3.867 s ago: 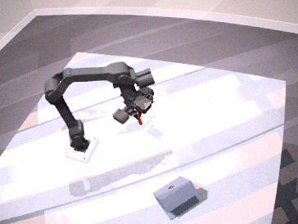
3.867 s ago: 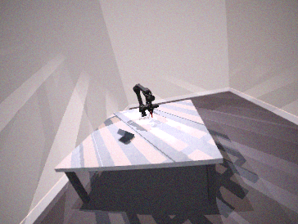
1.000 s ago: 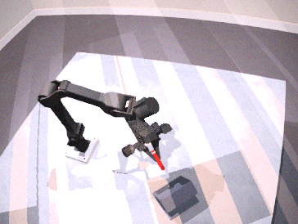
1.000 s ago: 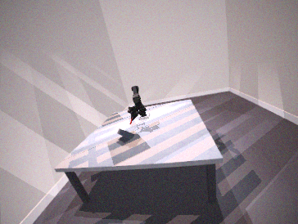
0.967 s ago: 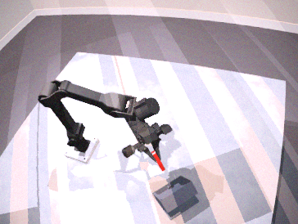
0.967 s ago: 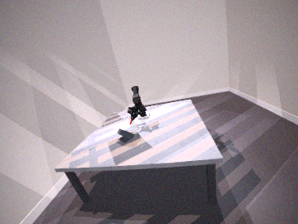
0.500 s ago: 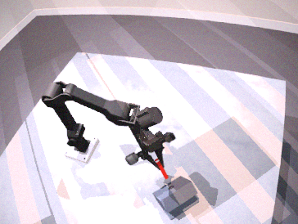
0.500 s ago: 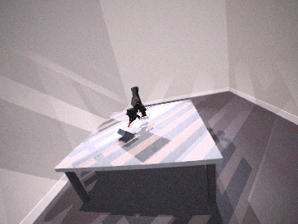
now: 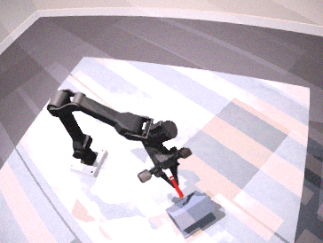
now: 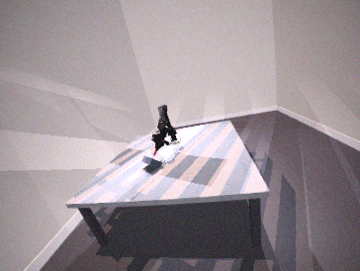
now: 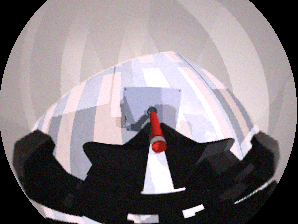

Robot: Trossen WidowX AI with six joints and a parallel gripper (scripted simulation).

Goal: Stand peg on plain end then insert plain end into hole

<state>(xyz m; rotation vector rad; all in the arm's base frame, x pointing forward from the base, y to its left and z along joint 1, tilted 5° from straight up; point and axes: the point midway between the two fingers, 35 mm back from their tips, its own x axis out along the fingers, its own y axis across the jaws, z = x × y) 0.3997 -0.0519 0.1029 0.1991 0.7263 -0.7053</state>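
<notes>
My gripper tip is 5 cm short of the sloped grey panel, 4 cm to the left of it and 7 cm above it. Round my gripper tip: red peg (1 cm behind, 1 cm to the left, 1 cm above).
</notes>
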